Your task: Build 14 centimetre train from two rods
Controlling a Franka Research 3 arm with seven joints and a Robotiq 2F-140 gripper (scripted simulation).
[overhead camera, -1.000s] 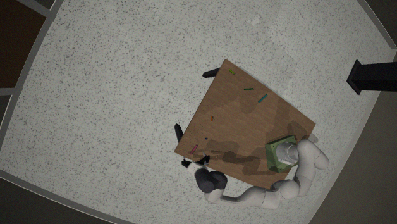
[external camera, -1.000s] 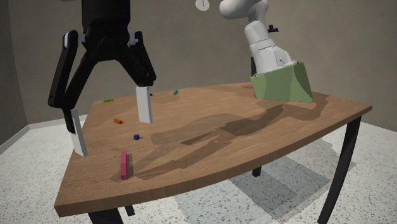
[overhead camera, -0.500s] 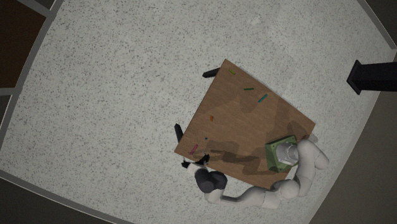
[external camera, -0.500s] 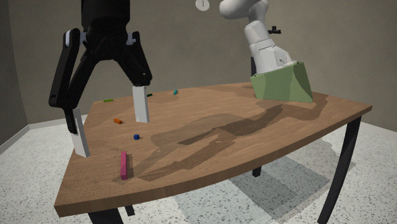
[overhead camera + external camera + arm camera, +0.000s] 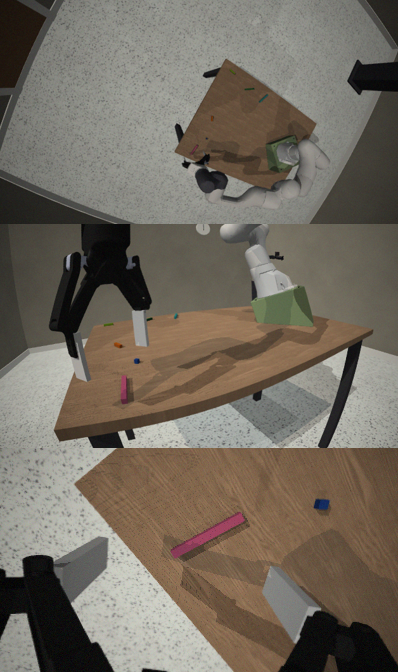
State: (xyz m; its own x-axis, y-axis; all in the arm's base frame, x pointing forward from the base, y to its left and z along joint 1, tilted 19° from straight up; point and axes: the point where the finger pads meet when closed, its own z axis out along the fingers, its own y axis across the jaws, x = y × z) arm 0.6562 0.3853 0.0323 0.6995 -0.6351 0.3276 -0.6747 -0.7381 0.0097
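Right now my hand is 5 cm short of the lime rod, 69 cm to the left of it and 8 cm above it. Also, from my hand: pink rod 2 cm to the right, 8 cm below; then orange rod 30 cm to the right, 8 cm below; then blue rod 4 cm behind, 15 cm to the right, 8 cm below.
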